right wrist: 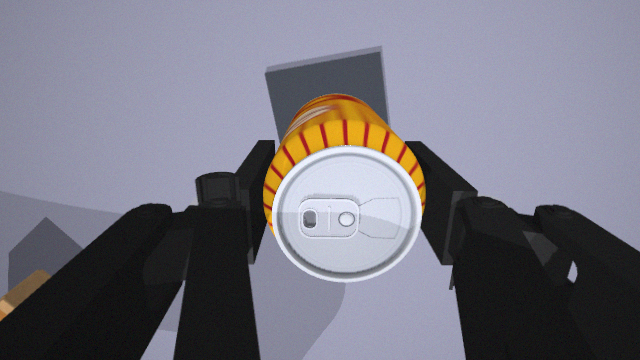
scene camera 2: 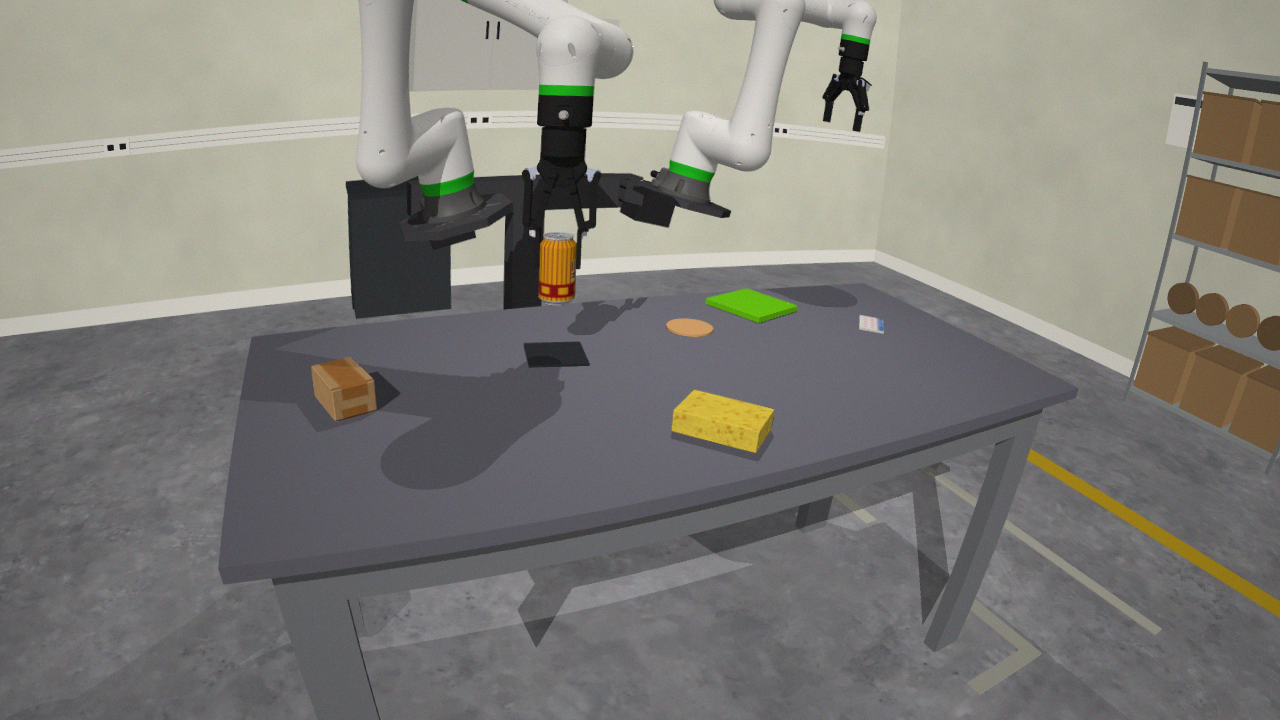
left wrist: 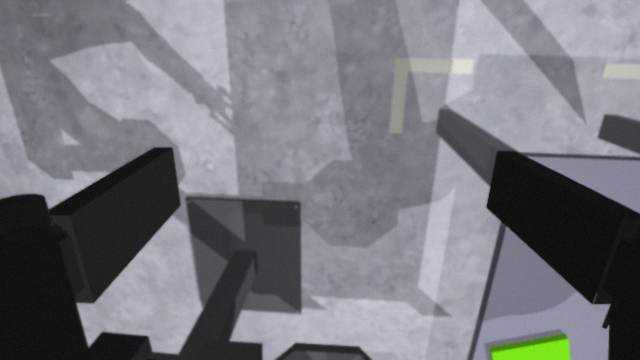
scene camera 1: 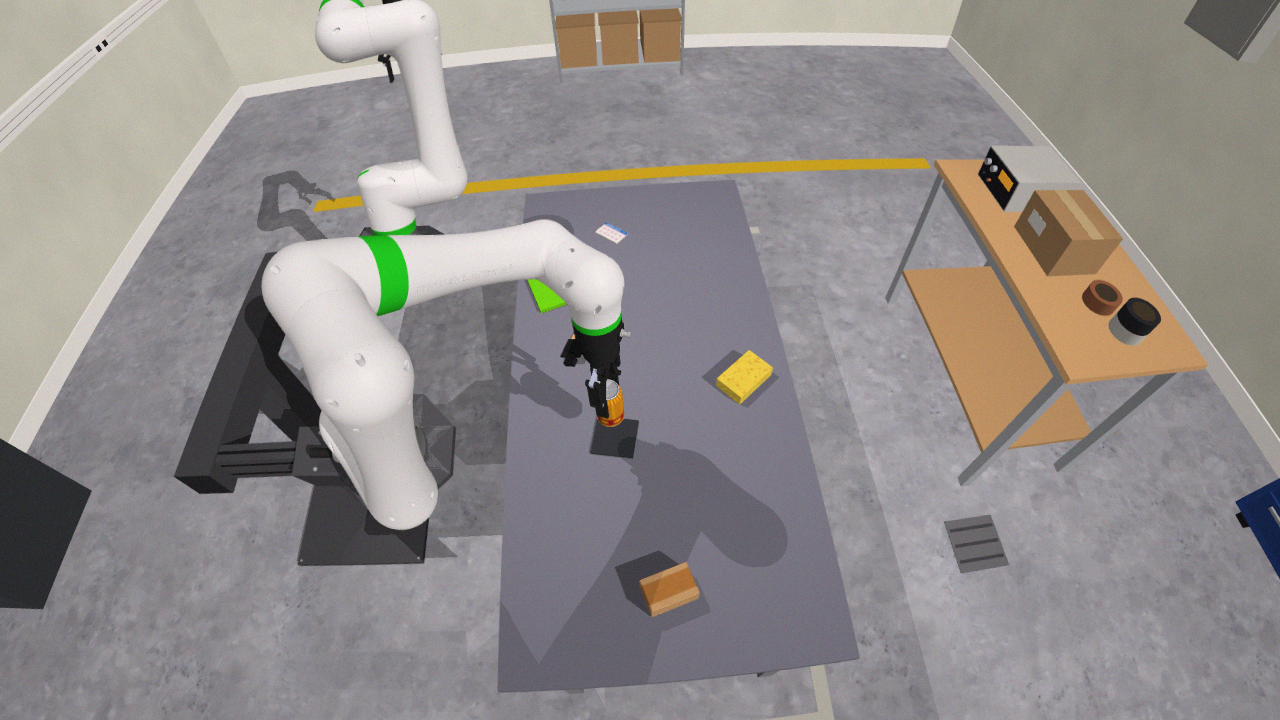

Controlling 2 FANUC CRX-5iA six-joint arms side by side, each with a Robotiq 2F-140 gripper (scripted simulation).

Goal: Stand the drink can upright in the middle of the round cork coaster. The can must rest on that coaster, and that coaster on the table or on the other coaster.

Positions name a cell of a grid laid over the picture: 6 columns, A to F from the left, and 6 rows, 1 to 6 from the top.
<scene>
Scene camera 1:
my right gripper: C4
dark square coaster: C4
</scene>
